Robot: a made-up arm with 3 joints.
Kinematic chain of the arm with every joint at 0, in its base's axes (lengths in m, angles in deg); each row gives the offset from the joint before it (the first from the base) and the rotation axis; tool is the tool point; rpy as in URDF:
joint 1: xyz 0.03 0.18 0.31 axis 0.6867 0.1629 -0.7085
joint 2: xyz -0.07 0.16 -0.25 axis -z
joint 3: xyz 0 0.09 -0.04 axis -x
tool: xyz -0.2 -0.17 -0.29 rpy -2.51 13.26 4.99
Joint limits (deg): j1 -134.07..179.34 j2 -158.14..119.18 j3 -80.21..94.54
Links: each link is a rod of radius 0.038 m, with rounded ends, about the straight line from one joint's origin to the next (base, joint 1, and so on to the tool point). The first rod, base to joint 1, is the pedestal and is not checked.
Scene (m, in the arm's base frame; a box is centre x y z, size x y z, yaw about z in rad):
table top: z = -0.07
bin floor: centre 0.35 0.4 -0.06 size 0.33 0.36 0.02 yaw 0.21
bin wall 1: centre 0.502 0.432 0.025 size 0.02 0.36 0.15 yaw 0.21
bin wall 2: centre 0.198 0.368 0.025 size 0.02 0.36 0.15 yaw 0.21
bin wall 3: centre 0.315 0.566 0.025 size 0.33 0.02 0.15 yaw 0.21
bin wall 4: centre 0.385 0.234 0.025 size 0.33 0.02 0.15 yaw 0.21
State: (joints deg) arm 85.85 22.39 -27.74
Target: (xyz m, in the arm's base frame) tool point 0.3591 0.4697 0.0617
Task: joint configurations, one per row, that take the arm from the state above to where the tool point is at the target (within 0.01 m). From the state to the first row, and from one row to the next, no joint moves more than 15 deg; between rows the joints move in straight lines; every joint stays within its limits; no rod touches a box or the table.
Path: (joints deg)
1: 95.90 8.65 -18.89
2: 105.95 -5.10 -10.03
3: 116.00 -18.84 -1.18
4: 126.05 -32.58 7.68
5: 136.10 -46.33 16.53
6: 146.15 -60.07 25.39
7: 156.21 -73.81 34.24
8: 145.14 -83.56 31.36
9: 134.07 -93.30 28.48
10: 123.00 -103.05 25.60

